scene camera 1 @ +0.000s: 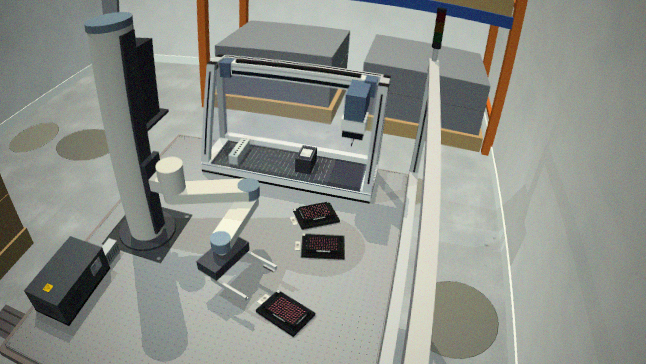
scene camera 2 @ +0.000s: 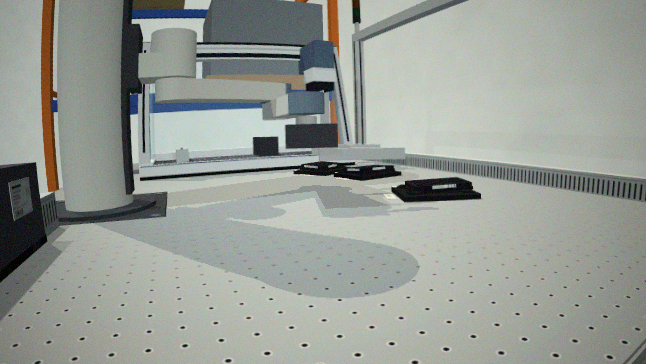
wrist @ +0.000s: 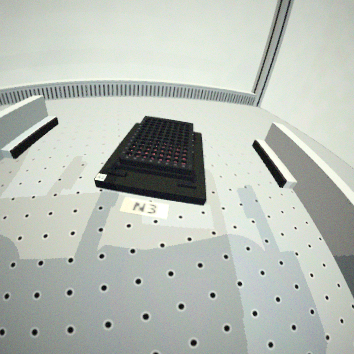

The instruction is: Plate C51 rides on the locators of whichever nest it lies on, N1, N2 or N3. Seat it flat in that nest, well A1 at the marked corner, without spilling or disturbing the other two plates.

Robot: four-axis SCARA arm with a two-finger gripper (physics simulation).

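My gripper point(scene camera 1: 257, 282) point(scene camera 2: 392, 149) point(wrist: 155, 116) is open and empty. It hangs above the table, short of the nearest plate, which shows between the spread fingers in the wrist view. That dark plate with red wells point(scene camera 1: 286, 308) point(scene camera 2: 440, 184) point(wrist: 157, 142) lies on the black nest point(wrist: 150, 194) by the N3 label point(wrist: 144, 207). An A1 tag point(wrist: 101, 177) marks the nest's near left corner. A middle plate point(scene camera 1: 323, 243) point(scene camera 2: 367, 169) and a back plate point(scene camera 1: 316, 211) point(scene camera 2: 320, 165) lie on their own nests. Plate names are unreadable; I cannot tell which rides on locators.
A gantry frame point(scene camera 1: 295, 188) with a black block point(scene camera 1: 305, 160) stands behind the nests. The arm's column point(scene camera 1: 117, 135) point(scene camera 2: 92, 110) and a dark control box point(scene camera 1: 67, 280) are at the left. A long pale rail point(scene camera 1: 434, 150) runs along the right side.
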